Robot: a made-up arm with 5 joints. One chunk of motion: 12 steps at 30 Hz.
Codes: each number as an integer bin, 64 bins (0 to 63) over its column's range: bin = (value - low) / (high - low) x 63, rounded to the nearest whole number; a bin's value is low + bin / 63 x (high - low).
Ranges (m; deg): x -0.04..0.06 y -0.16..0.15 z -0.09..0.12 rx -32..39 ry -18..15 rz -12..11
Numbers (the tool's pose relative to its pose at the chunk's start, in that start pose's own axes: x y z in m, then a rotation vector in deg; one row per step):
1: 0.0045 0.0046 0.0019 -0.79 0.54 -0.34
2: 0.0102 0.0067 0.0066 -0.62 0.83 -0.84
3: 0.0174 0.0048 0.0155 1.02 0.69 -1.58
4: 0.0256 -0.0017 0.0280 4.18 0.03 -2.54
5: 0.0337 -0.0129 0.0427 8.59 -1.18 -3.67
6: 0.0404 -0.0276 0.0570 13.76 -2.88 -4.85
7: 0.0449 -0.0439 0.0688 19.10 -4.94 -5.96
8: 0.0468 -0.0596 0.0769 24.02 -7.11 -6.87
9: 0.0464 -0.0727 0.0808 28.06 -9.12 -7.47
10: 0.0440 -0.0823 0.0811 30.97 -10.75 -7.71
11: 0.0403 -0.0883 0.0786 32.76 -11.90 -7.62
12: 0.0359 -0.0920 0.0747 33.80 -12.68 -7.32
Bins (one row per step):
1: 28 33 28 28 35 32
2: 32 34 29 28 36 31
3: 36 33 32 29 36 29
4: 41 32 35 32 34 26
5: 46 30 40 36 32 23
6: 51 27 44 41 29 20
7: 53 24 48 45 25 17
8: 55 20 50 50 21 14
9: 54 18 51 53 17 12
10: 53 16 51 56 14 12
11: 51 15 51 57 12 12
12: 48 14 49 58 10 13

